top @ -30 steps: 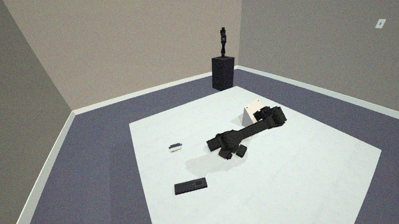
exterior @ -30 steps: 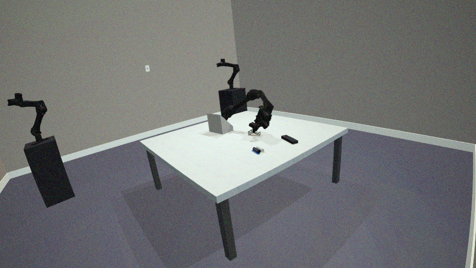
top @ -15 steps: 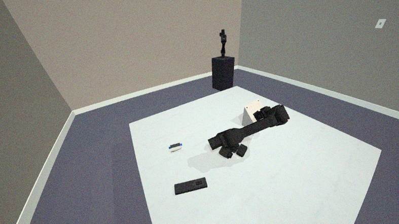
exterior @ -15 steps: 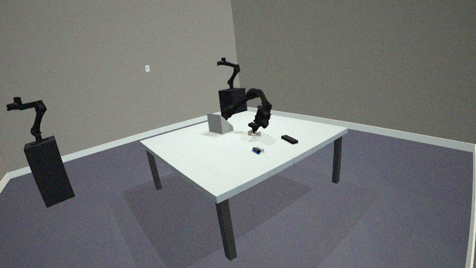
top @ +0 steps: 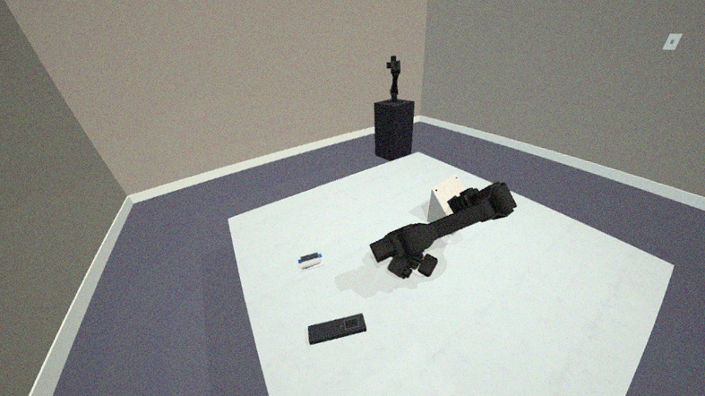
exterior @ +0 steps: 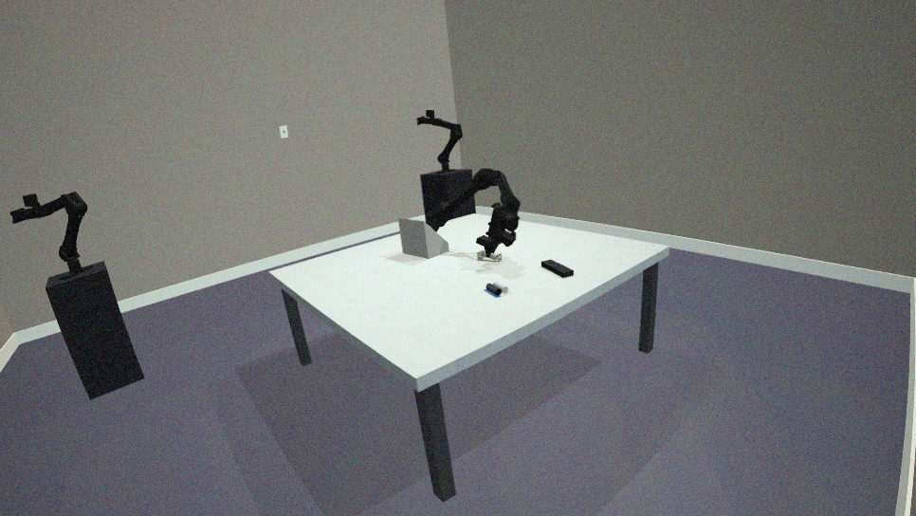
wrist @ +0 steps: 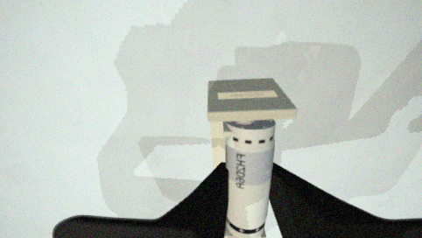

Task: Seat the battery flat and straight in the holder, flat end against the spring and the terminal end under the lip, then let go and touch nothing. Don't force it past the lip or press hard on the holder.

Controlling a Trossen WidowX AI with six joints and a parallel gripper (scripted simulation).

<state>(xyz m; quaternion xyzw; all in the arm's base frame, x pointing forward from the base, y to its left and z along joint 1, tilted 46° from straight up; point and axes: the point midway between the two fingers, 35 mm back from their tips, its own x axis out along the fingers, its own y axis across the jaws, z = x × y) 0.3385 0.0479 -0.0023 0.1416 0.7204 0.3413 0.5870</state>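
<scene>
Right now the battery is 1 cm above my gripper tip. The rest, counted from my gripper tip: flat black bar (32 cm ahead, 2 cm to the left).
</scene>
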